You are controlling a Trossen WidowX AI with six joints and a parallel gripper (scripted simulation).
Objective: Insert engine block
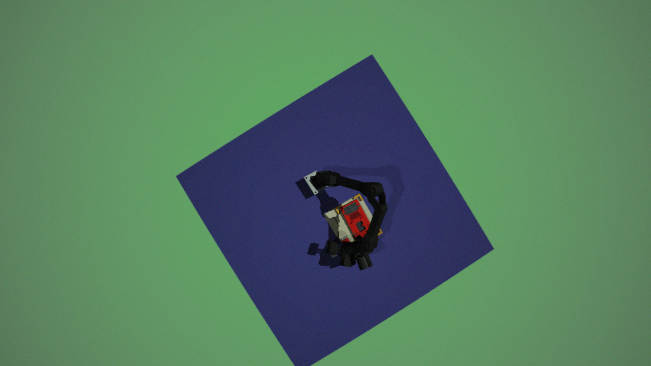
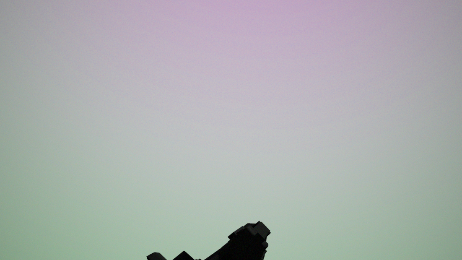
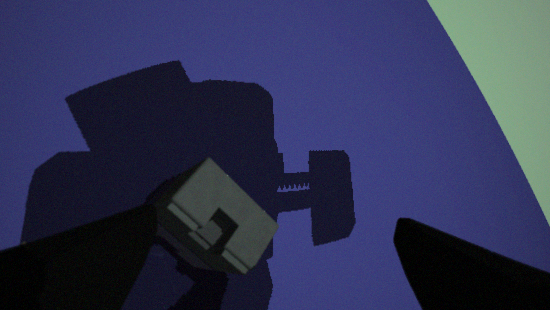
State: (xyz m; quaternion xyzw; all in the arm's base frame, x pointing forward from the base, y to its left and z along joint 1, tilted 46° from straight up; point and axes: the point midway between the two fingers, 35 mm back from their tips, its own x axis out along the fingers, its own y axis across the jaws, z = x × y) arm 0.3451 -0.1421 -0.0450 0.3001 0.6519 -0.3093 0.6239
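My gripper tip is 1 cm short of the grey engine block and 5 cm above it. From my gripper tip the other things lie so: grey fixture (4 cm behind, 19 cm to the left, 6 cm below).
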